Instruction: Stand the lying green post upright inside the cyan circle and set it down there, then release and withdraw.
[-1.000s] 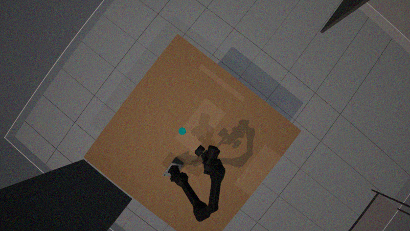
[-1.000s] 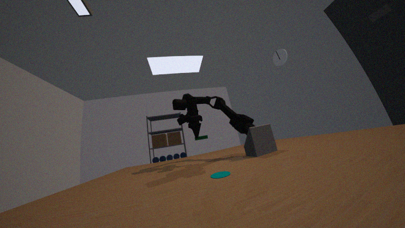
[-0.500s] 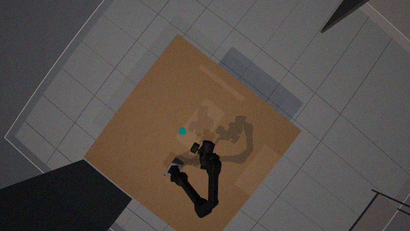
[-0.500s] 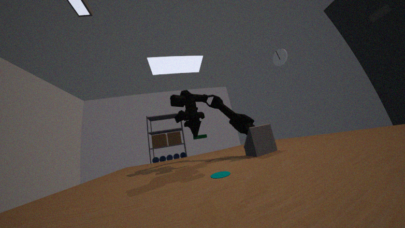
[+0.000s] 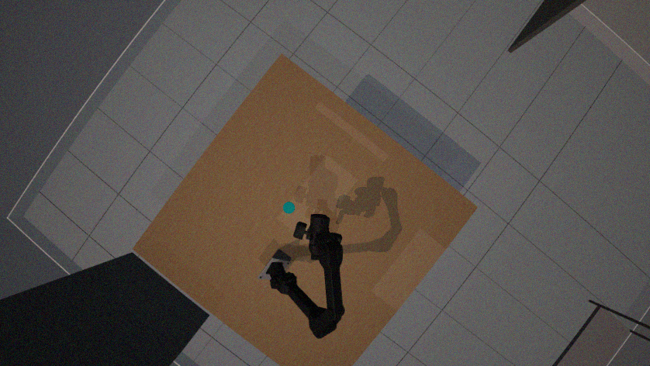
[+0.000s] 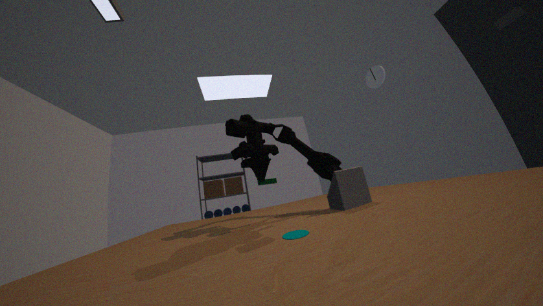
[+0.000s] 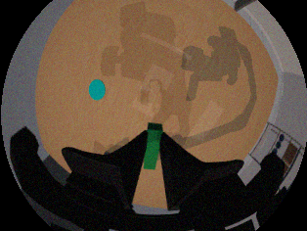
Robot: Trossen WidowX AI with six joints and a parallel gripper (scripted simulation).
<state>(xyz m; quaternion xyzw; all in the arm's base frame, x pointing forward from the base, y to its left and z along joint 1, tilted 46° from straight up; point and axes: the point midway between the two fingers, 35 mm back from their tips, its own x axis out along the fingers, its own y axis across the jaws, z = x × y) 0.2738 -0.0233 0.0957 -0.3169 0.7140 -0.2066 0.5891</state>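
My gripper tip is now 180 mm to the right of the cyan circle, 140 mm above it and 10 mm past it. From my gripper tip the other things lie so: green post 20 mm behind.
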